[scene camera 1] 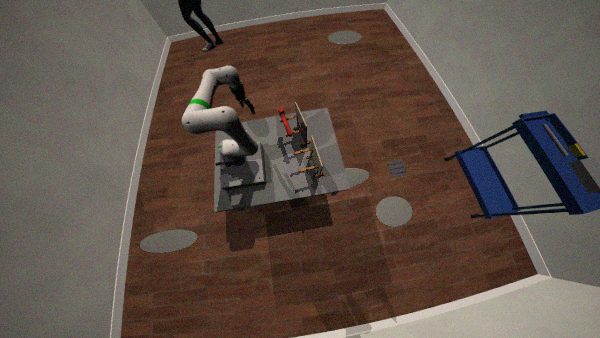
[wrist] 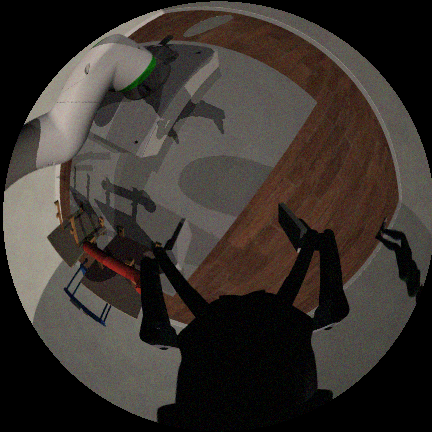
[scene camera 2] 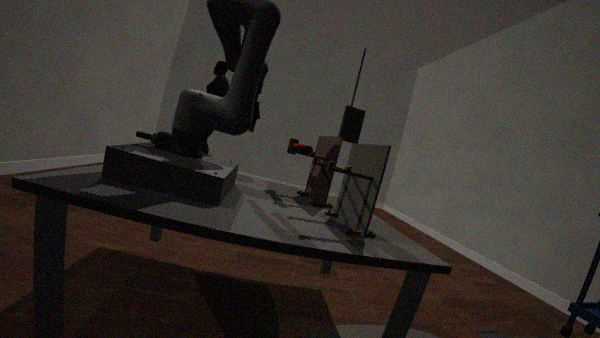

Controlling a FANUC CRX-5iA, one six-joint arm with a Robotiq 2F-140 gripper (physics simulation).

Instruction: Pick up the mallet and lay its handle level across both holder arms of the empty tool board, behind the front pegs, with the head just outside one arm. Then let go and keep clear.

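Note:
The red mallet (scene camera 1: 285,123) (scene camera 2: 302,148) (wrist: 111,263) lies across the holder arms of the rear tool board (scene camera 1: 300,116) (wrist: 114,296), its head at the end away from the other board. The empty tool board (scene camera 1: 318,154) (scene camera 2: 376,159) (wrist: 64,246) stands upright beside it, two orange-brown holder arms (scene camera 1: 303,151) (wrist: 73,231) sticking out toward the robot. My gripper (scene camera 1: 248,107) (wrist: 233,219) is open and empty, in the air to the robot's side of the mallet, apart from it. In the wrist view the left finger partly hides the mallet's head. In scene camera 2 the arm mostly hides the gripper.
The robot's base block (scene camera 1: 247,179) (scene camera 2: 165,175) stands on the grey table (scene camera 1: 330,131) (scene camera 2: 260,241). A person (scene camera 1: 200,27) (wrist: 407,260) stands on the floor beyond the table. A blue cart (scene camera 1: 485,172) (scene camera 2: 587,311) stands off to the right.

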